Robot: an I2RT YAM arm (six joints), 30 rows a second.
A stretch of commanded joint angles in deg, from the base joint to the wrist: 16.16 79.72 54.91 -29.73 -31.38 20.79; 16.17 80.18 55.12 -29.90 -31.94 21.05; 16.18 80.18 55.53 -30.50 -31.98 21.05; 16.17 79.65 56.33 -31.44 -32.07 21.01; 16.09 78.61 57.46 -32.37 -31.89 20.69; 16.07 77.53 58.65 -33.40 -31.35 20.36; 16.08 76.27 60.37 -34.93 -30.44 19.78; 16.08 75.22 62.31 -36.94 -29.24 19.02; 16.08 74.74 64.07 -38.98 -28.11 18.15; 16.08 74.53 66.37 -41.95 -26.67 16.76; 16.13 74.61 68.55 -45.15 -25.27 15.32; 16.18 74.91 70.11 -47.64 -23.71 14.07; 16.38 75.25 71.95 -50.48 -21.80 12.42
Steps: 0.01 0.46 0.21 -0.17 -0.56 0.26; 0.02 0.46 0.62 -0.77 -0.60 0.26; 0.01 -0.07 1.42 -1.71 -0.69 0.22; -0.07 -1.11 2.55 -2.64 -0.51 -0.10; -0.09 -2.19 3.74 -3.67 0.03 -0.43; -0.08 -3.45 5.46 -5.20 0.94 -1.01; -0.08 -4.50 7.40 -7.21 2.14 -1.77; -0.08 -4.98 9.16 -9.25 3.27 -2.64; -0.08 -5.19 11.46 -12.22 4.71 -4.03; -0.03 -5.11 13.64 -15.42 6.11 -5.47; 0.02 -4.81 15.20 -17.91 7.67 -6.72; 0.22 -4.47 17.04 -20.75 9.58 -8.37
